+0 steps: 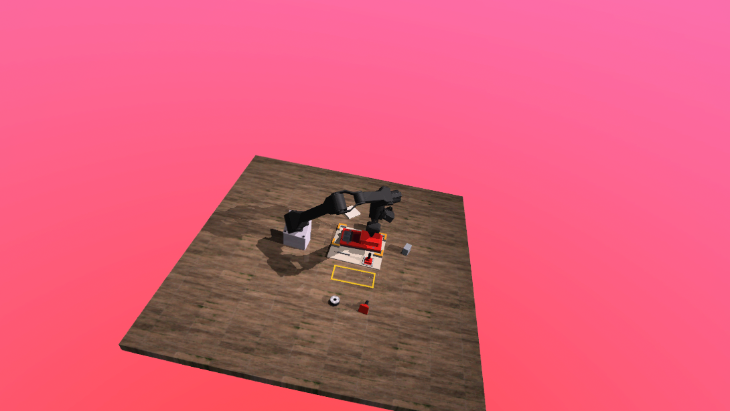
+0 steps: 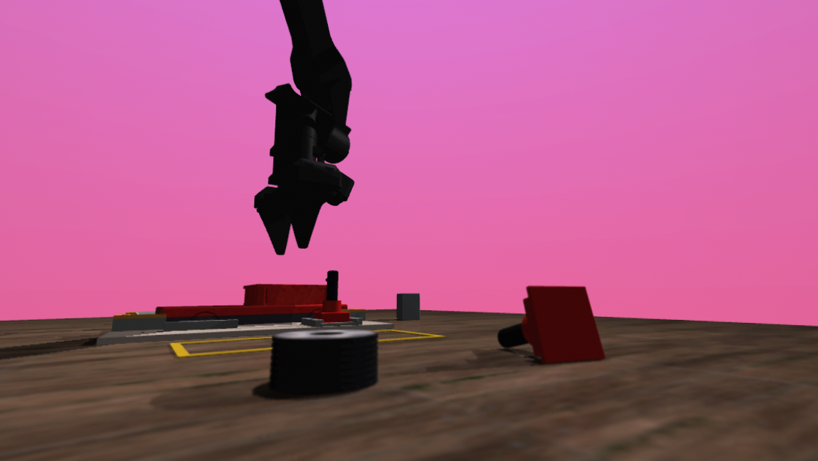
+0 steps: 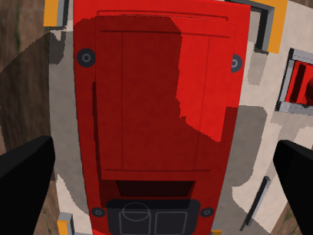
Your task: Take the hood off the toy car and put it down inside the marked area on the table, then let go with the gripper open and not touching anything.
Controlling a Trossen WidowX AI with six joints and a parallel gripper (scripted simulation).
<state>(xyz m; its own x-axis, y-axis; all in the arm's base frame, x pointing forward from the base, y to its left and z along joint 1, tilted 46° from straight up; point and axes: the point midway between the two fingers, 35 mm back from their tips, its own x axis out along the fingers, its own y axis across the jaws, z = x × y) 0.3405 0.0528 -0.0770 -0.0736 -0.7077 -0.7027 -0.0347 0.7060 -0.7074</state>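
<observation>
Right now my gripper tip is 5 cm above the red hood. From my gripper tip the other things lie so: grey cube 18 cm ahead, 7 cm below; black wheel 9 cm behind, 38 cm to the right, 9 cm below; white flat plate 13 cm behind, 20 cm to the left, 9 cm below.
</observation>
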